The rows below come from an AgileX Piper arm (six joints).
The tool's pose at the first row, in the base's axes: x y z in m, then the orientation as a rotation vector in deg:
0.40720 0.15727 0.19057 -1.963 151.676 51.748
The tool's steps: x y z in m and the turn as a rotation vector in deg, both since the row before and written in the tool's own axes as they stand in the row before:
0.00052 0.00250 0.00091 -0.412 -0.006 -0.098
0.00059 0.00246 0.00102 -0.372 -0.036 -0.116
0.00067 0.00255 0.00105 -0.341 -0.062 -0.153
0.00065 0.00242 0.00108 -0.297 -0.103 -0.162
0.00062 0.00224 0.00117 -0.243 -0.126 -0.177
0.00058 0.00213 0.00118 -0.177 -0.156 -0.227
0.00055 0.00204 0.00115 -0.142 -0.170 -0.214
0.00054 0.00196 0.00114 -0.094 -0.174 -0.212
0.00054 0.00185 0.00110 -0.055 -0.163 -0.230
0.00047 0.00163 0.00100 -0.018 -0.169 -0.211
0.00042 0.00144 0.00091 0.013 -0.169 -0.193
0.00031 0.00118 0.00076 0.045 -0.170 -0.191
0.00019 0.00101 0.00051 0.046 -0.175 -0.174
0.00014 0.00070 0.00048 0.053 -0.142 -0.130
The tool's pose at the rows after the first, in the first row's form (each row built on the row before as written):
0.40667 0.15985 0.19120 -2.190 151.463 52.261
0.40610 0.16247 0.19172 -2.417 151.234 52.708
0.40544 0.16518 0.19226 -2.672 150.984 53.096
0.40482 0.16780 0.19271 -2.909 150.713 53.413
0.40427 0.17033 0.19301 -3.141 150.441 53.648
0.40377 0.17277 0.19326 -3.407 150.157 53.772
0.40330 0.17512 0.19349 -3.639 149.880 53.851
0.40284 0.17740 0.19368 -3.854 149.621 53.867
0.40238 0.17957 0.19383 -4.087 149.385 53.827
0.40199 0.18150 0.19394 -4.283 149.165 53.744
0.40165 0.18322 0.19401 -4.447 148.964 53.627
0.40140 0.18463 0.19407 -4.599 148.776 53.468
0.40121 0.18575 0.19425 -4.726 148.589 53.313
0.40111 0.18660 0.19428 -4.810 148.447 53.171

